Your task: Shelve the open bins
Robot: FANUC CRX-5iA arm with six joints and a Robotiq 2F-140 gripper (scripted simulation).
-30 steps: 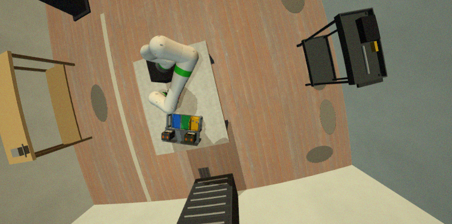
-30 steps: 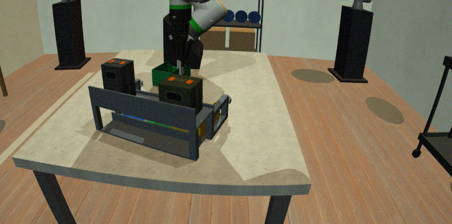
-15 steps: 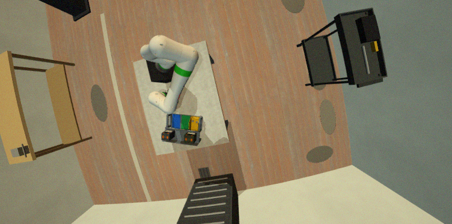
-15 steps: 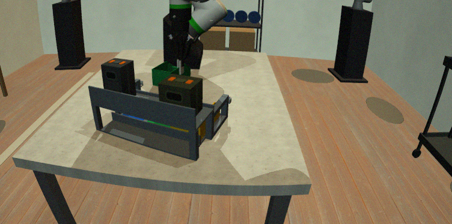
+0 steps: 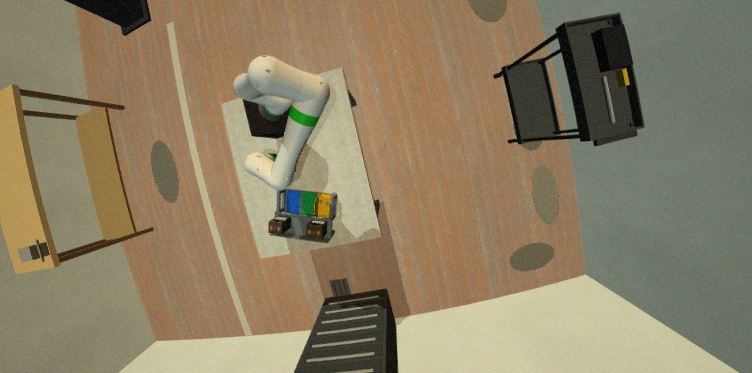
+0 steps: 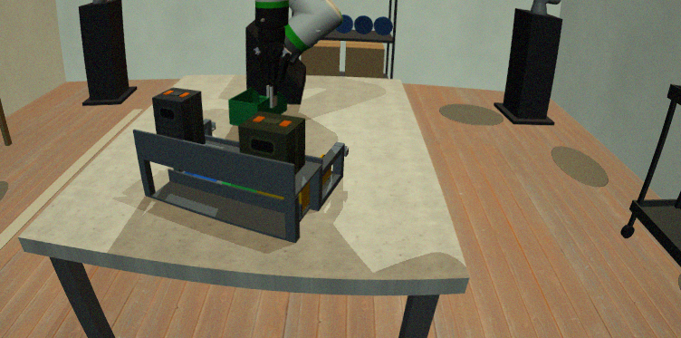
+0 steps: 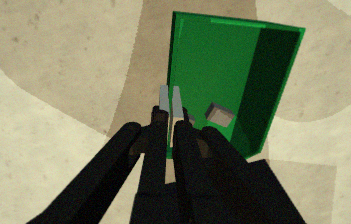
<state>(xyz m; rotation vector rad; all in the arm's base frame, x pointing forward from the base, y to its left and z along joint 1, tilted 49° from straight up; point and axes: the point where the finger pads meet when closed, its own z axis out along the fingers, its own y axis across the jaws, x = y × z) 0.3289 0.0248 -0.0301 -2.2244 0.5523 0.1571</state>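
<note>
Now: hand 40 mm to the left of the green bin, 40 mm above it and 20 mm past it. The rest, counted from my hand: yellow bin 360 mm ahead, 70 mm to the left, 50 mm below.
</note>
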